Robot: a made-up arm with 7 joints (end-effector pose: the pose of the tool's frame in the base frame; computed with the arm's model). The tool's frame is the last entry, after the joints.
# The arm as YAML. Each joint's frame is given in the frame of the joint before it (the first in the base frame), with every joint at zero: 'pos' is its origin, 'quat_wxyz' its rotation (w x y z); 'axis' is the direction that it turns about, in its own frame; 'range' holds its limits. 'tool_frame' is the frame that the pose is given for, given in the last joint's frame.
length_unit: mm
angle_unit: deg
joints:
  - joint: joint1
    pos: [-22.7, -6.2, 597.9]
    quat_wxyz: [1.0, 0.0, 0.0, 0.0]
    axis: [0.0, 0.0, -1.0]
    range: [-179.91, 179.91]
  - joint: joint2
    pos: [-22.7, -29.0, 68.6]
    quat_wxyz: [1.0, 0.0, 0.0, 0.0]
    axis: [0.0, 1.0, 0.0]
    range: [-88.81, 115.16]
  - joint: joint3
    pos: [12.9, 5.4, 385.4]
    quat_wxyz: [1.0, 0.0, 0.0, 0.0]
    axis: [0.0, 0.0, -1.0]
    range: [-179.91, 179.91]
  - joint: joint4
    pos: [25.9, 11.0, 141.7]
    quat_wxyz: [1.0, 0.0, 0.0, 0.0]
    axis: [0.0, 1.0, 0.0]
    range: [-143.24, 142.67]
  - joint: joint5
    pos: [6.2, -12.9, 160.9]
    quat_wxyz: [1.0, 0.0, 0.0, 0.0]
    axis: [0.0, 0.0, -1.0]
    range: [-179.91, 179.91]
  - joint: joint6
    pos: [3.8, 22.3, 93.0]
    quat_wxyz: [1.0, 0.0, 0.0, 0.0]
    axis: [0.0, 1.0, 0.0]
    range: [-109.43, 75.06]
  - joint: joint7
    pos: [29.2, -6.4, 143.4]
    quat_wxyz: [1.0, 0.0, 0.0, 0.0]
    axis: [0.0, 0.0, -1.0]
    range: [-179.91, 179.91]
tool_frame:
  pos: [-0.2, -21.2, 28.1]
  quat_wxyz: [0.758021, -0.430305, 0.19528, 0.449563]
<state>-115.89 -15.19 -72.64 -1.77 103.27 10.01 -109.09</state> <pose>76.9 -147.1 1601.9 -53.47 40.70 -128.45</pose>
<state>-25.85 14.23 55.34 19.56 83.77 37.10 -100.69</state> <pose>257.4 -158.9 1493.5 4.57 29.36 48.43</pose>
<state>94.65 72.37 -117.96 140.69 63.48 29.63 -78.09</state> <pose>177.0 -183.4 706.7 53.54 -36.34 173.34</pose>
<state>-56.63 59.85 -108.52 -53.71 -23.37 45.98 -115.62</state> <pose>531.6 465.0 1104.0 -109.61 43.50 -77.69</pose>
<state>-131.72 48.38 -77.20 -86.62 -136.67 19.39 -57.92</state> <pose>96.5 426.8 1085.4 112.04 55.89 175.95</pose>
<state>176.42 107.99 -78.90 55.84 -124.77 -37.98 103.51</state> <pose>-602.2 -371.2 279.4 -119.60 -86.90 174.21</pose>
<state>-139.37 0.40 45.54 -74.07 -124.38 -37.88 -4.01</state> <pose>82.6 -338.1 1359.7 -150.35 69.73 -172.98</pose>
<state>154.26 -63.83 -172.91 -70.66 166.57 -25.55 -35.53</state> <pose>385.8 274.7 1311.9 -61.94 29.64 -77.89</pose>
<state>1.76 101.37 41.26 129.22 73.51 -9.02 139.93</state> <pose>119.8 -243.4 353.1 96.75 -2.30 -8.70</pose>
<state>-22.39 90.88 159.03 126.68 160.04 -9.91 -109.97</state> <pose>265.0 -27.3 1011.8 -125.38 62.52 116.25</pose>
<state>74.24 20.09 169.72 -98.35 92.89 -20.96 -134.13</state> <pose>158.5 -514.2 995.6 -144.10 -25.43 146.31</pose>
